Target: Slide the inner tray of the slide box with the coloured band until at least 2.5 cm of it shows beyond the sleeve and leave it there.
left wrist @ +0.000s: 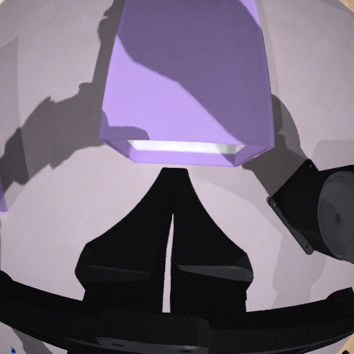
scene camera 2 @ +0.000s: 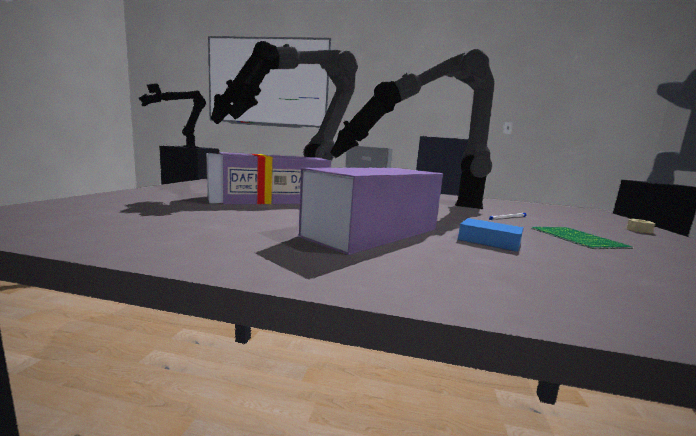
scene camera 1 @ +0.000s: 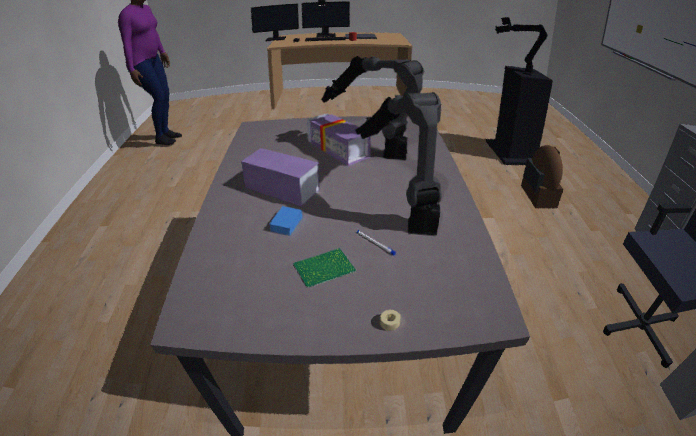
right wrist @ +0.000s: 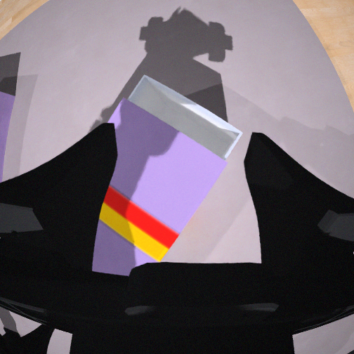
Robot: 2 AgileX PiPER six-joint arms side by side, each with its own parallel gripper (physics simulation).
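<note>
The banded slide box's purple sleeve [scene camera 1: 349, 132] [scene camera 2: 238, 160] [left wrist: 190, 100] [right wrist: 175, 185] lies on the table. Its red and yellow band [scene camera 1: 323, 136] [scene camera 2: 264, 179] [right wrist: 137, 220] is toward one end. At that end the pale inner tray [scene camera 2: 214, 178] [right wrist: 172, 111] sticks out of the sleeve. At the other end the tray sits recessed inside the sleeve in the left wrist view. My left gripper [scene camera 1: 359, 134] [scene camera 2: 335, 154] [left wrist: 174, 182] is shut and empty, close to the recessed end. My right gripper [scene camera 1: 326, 97] [scene camera 2: 216, 120] [right wrist: 182, 142] is open and empty, above the tray end.
A plain purple box [scene camera 1: 279, 177] [scene camera 2: 395, 210] stands nearby. A blue block [scene camera 1: 286, 220] [scene camera 2: 490, 234], a green sheet [scene camera 1: 324, 267] [scene camera 2: 580, 237], a pen [scene camera 1: 375, 242] [scene camera 2: 507, 216] and a tape roll [scene camera 1: 382, 320] [scene camera 2: 640, 226] lie farther along the table [scene camera 1: 256, 318].
</note>
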